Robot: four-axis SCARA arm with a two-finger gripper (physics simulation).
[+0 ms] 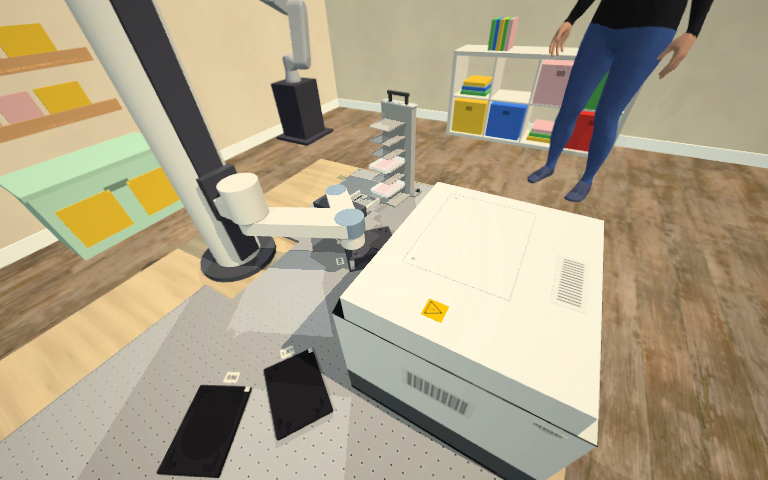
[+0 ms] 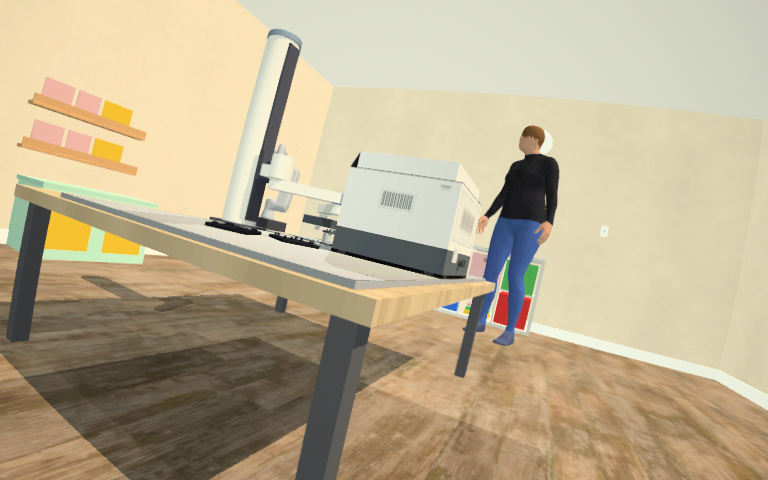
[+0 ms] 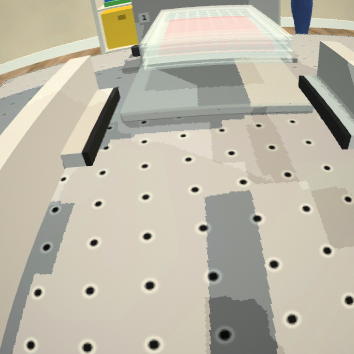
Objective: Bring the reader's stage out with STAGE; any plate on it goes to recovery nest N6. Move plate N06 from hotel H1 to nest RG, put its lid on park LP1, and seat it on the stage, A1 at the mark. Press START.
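Frame: origin at the arm's base, x left, y down, z back, level; millimetres.
Seen in the pictures: gripper, fingertip midpoint: (image 1: 369, 196) (image 3: 208, 63); arm's base, origin of the base link: (image 1: 240, 255).
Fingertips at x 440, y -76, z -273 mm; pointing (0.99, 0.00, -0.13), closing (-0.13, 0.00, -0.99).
Pixels of each thing's top centre, then the offset from my fingertips to it. "pt": a spot on its surface instead.
- pink-filled clear plate, middle of its top: (image 3: 210, 16) (image 1: 387, 185) dz -24, dx +110, dy +1 mm
- pink plate, middle of its top: (image 1: 386, 161) dz -24, dx +109, dy -105 mm
- reader, middle of its top: (image 1: 483, 253) (image 2: 423, 172) dz -526, dx -430, dy -277 mm
- dark piece, surface spot: (image 1: 373, 240) pt dz -155, dx -219, dy +3 mm
- Black nest N6, middle of its top: (image 1: 206, 424) (image 2: 235, 224) dz -126, dx -838, dy +45 mm
- black park LP1, middle of its top: (image 1: 295, 386) (image 2: 294, 236) dz -236, dx -688, dy +43 mm
A pink-filled clear plate (image 1: 387, 188) (image 3: 212, 35) sits on the lowest shelf of the hotel (image 1: 410, 152) (image 3: 150, 7). Another pink plate (image 1: 387, 164) is above it. No plate name is readable. My gripper (image 1: 367, 201) (image 3: 208, 64) is open and empty, low in front of the hotel, with its fingers on either side and the plate ahead, beyond the fingertips. The reader (image 1: 464, 249) (image 2: 396, 209) is a big white box. A dark piece (image 1: 373, 240) lies beside it, partly hidden by the arm; whether it is nest or stage is unclear. STAGE and START buttons cannot be made out.
Black nest N6 (image 1: 205, 433) and black park LP1 (image 1: 298, 394) lie on the perforated plate near the front. The arm's column (image 1: 223, 237) (image 2: 254, 135) stands at the left. A person (image 1: 628, 73) (image 2: 518, 226) stands behind the table.
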